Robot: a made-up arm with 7 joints.
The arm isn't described. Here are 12 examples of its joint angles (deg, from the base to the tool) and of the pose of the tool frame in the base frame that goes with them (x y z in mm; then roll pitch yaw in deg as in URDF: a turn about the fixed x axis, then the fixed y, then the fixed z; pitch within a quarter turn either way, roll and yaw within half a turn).
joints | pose
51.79 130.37 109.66 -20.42 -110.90 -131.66 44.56 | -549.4 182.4 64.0 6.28 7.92 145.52
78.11 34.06 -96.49 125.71 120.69 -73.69 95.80 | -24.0 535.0 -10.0 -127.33 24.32 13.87
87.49 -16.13 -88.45 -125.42 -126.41 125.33 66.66 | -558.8 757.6 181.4 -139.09 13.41 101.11
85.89 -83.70 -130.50 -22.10 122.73 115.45 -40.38 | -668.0 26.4 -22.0 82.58 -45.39 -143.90
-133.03 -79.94 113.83 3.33 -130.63 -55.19 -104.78 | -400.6 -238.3 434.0 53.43 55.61 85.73
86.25 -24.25 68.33 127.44 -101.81 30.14 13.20 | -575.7 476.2 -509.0 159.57 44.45 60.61
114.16 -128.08 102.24 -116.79 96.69 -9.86 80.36 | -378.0 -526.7 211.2 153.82 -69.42 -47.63
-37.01 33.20 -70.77 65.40 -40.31 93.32 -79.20 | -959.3 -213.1 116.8 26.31 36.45 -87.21
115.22 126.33 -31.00 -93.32 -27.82 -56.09 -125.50 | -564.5 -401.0 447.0 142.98 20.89 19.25
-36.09 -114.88 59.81 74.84 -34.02 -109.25 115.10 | -1148.7 -109.7 52.4 15.38 -34.62 153.38
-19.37 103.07 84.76 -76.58 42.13 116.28 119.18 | 231.6 180.3 -40.7 126.65 -6.00 -36.91
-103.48 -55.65 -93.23 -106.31 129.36 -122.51 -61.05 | -382.7 -173.8 -82.2 153.22 5.04 156.13
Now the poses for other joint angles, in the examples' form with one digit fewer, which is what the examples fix.
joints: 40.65 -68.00 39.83 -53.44 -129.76 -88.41 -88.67
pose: -226 -362 350 -32.0 -21.7 159.9
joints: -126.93 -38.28 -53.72 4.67 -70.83 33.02 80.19
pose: -518 379 -402 92.1 69.5 -38.5
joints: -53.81 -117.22 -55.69 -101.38 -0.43 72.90 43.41
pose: -1137 116 71 97.5 -22.8 -153.4
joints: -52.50 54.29 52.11 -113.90 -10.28 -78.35 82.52
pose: -482 -6 -527 -61.8 15.5 157.4
